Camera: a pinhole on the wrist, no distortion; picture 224 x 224 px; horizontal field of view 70.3 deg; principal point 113.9 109.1 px. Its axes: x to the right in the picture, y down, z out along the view. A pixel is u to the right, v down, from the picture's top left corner.
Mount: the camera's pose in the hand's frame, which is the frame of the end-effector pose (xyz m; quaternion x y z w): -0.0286 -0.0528 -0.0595 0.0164 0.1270 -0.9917 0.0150
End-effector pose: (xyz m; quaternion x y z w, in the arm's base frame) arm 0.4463 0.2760 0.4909 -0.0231 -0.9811 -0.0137 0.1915
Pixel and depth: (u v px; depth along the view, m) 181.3 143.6 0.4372
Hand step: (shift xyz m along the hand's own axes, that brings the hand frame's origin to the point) -0.2230 -0.2596 0.3328
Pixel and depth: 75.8 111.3 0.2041
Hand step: 0.0145 -0.1058 0.1390
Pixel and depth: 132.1 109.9 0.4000
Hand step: -0.0857 -0.1569 0.3252
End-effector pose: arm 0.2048 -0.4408 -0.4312 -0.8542 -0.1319 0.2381 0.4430
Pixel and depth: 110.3 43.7 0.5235
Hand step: -0.0391 0.0236 0.5014
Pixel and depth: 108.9 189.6 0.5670
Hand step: -0.0173 -0.4730 0.4174
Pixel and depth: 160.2 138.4 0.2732
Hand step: -0.1142 -0.1725 0.1892
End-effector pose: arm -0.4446 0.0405 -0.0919 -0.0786 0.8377 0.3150 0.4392
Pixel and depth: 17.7 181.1 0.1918
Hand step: 0.0847 -0.1822 0.1084
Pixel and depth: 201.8 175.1 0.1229
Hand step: -0.0982 -0.1349 0.0441
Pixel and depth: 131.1 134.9 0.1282
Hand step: -0.0454 -0.1056 0.0588
